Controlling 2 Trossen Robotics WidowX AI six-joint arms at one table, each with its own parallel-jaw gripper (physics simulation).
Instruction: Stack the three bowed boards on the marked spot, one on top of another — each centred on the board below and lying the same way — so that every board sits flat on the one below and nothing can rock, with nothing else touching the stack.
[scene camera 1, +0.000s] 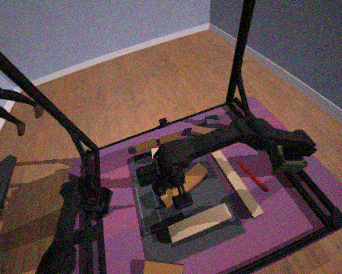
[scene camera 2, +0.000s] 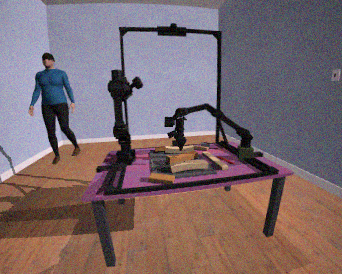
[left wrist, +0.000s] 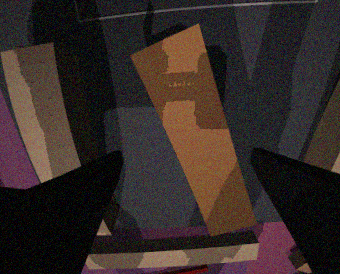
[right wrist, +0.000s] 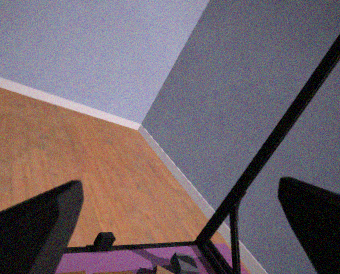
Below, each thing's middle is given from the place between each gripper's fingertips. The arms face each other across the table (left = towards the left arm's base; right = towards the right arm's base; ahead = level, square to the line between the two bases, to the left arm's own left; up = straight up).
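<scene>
Long pale board (scene camera 1: 251, 205): 50 cm below my right hand, 2 cm behind it, 51 cm to the left of it.
My left hand: 9 cm above the long pale board, 25 cm to the right of it.
</scene>
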